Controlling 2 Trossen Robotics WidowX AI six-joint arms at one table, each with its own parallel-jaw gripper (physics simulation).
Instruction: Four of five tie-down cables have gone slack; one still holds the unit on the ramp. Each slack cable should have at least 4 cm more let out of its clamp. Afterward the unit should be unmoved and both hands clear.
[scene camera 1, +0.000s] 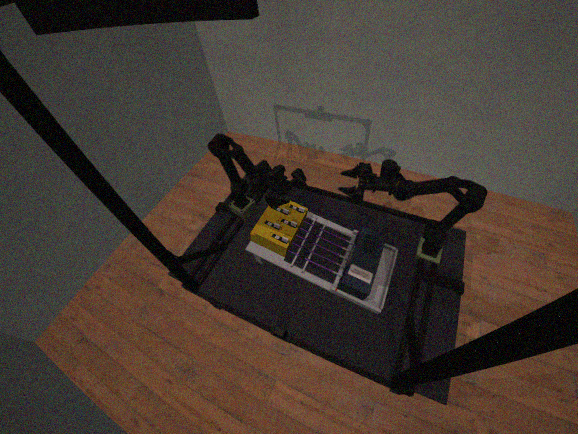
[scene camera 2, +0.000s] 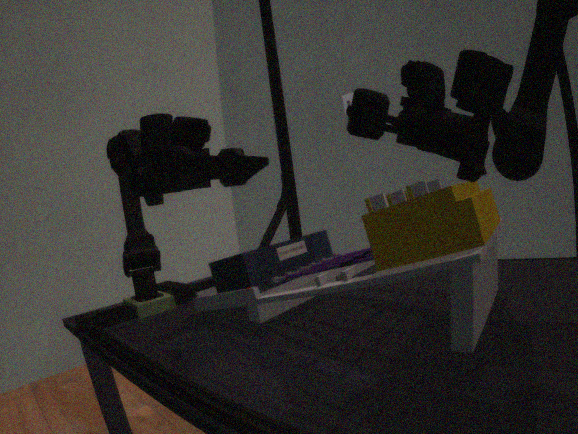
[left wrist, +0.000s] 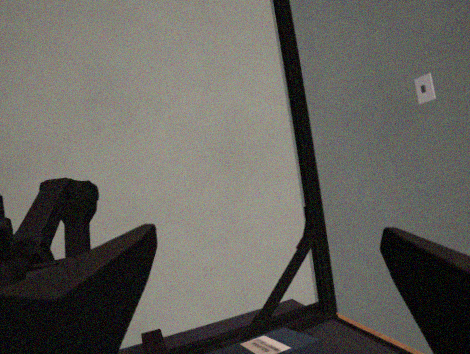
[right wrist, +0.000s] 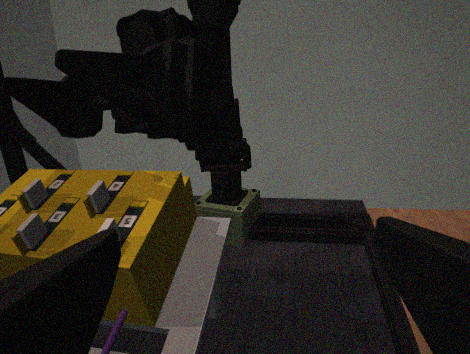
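Note:
The yellow clamp block (scene camera 1: 270, 242) (scene camera 2: 425, 230) (right wrist: 167, 250) sits at the high end of the pale ramp (scene camera 1: 387, 272) (scene camera 2: 462, 310) (right wrist: 192, 285). Grey levers (scene camera 2: 377, 202) (right wrist: 97, 198) stand up beside numbered labels. Purple cables (scene camera 1: 327, 250) (scene camera 2: 345, 259) (right wrist: 114, 332) run down the ramp to the dark blue unit (scene camera 1: 367, 255) (scene camera 2: 310, 248) (left wrist: 295, 340), which lies at its lower part. Which cables are slack cannot be told. My left gripper (scene camera 1: 290, 188) (scene camera 2: 365, 115) (left wrist: 269, 237) is open, empty, above the block's far side. My right gripper (scene camera 1: 342, 181) (scene camera 2: 266, 161) is open, empty, raised behind the ramp.
Both arms stand on greenish bases (scene camera 1: 430, 250) (scene camera 2: 150, 304) (right wrist: 227, 210) at the far side of the dark table (scene camera 1: 250, 290) (scene camera 2: 300, 370) (right wrist: 285, 290). Black frame posts (scene camera 1: 90, 160) (scene camera 2: 282, 140) (left wrist: 305, 150) rise at the table's edges. The grippers are apart from each other.

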